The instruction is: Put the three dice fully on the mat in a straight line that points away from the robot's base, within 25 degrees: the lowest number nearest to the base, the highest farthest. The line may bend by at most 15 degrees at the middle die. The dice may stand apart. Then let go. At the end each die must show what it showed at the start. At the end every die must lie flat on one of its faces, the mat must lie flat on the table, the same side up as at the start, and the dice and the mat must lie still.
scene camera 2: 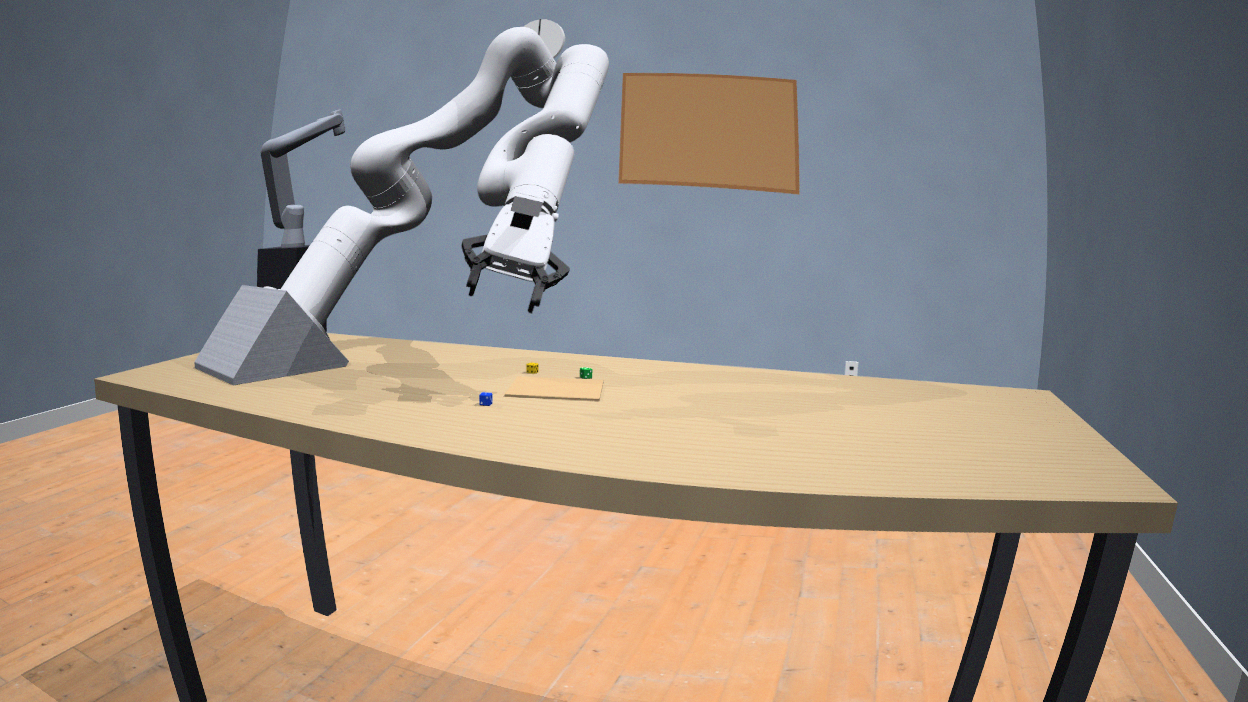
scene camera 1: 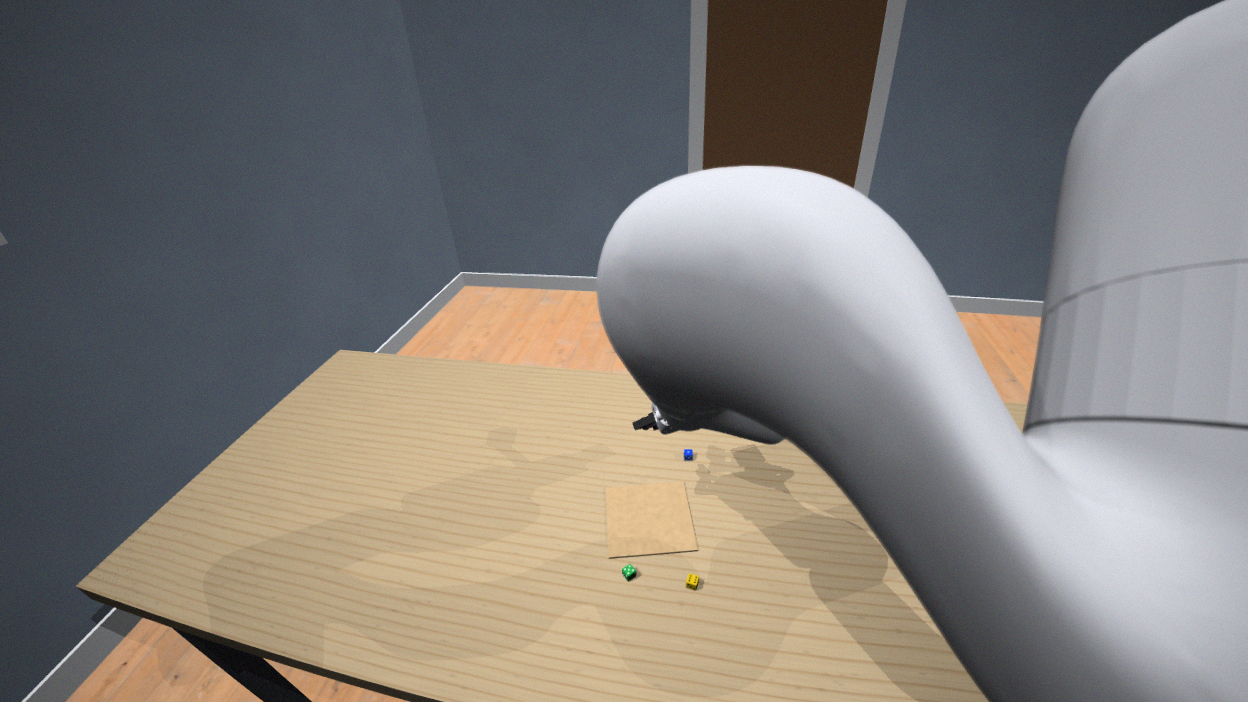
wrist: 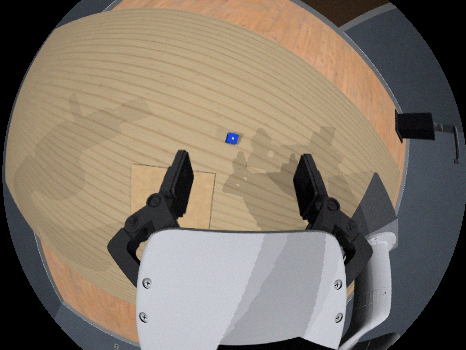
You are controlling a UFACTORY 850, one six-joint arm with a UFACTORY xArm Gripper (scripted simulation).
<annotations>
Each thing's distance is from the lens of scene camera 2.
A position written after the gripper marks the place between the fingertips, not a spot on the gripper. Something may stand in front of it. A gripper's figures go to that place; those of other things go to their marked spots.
gripper (scene camera 2: 501,299): 122 cm
tan mat (scene camera 2: 523,387): 132 cm
</annotations>
